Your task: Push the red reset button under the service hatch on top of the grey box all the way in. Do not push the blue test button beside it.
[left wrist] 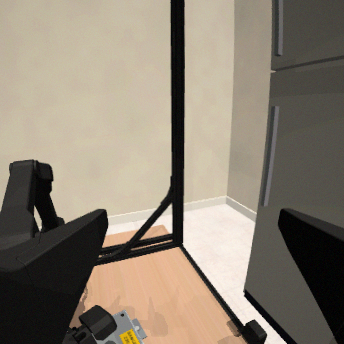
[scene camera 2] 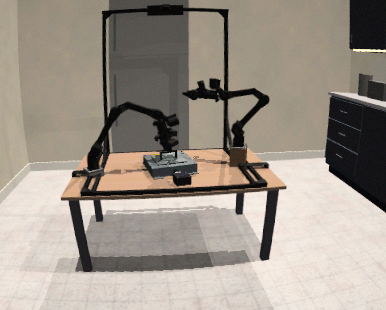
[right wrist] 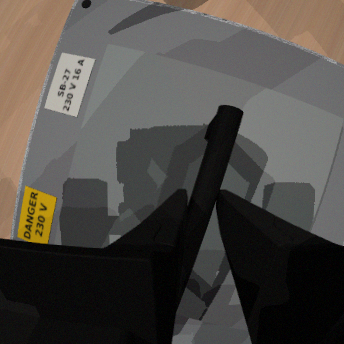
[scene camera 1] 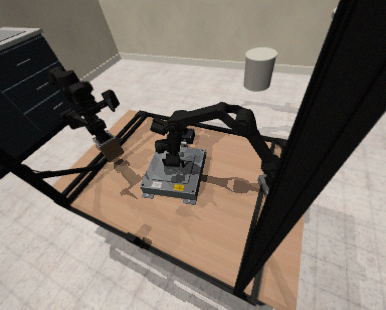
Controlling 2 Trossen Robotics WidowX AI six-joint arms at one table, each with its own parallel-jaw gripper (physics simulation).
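The grey box [scene camera 1: 167,193] [scene camera 2: 172,171] [left wrist: 121,319] [right wrist: 50,145] stands on the table under my right arm. Its hatch [scene camera 1: 159,173] [right wrist: 125,90] is a paler grey panel on top; whether it is slightly raised is unclear. The hatch's black bar handle [right wrist: 220,145] runs between the fingertips of my right gripper [scene camera 1: 172,163] [right wrist: 200,197], which is shut on it. My left gripper [scene camera 2: 187,94] [left wrist: 193,217] is open and empty, high above the table and away from the box. The red reset button and the blue test button do not show.
A black block [scene camera 1: 188,135] [scene camera 2: 182,178] sits by the table edge beyond the box in scene camera 1. A black frame [scene camera 2: 226,75] [left wrist: 177,125] rises around the wooden table [scene camera 1: 220,220]. White [right wrist: 70,85] and yellow labels [scene camera 1: 179,188] [right wrist: 37,215] are on the box.
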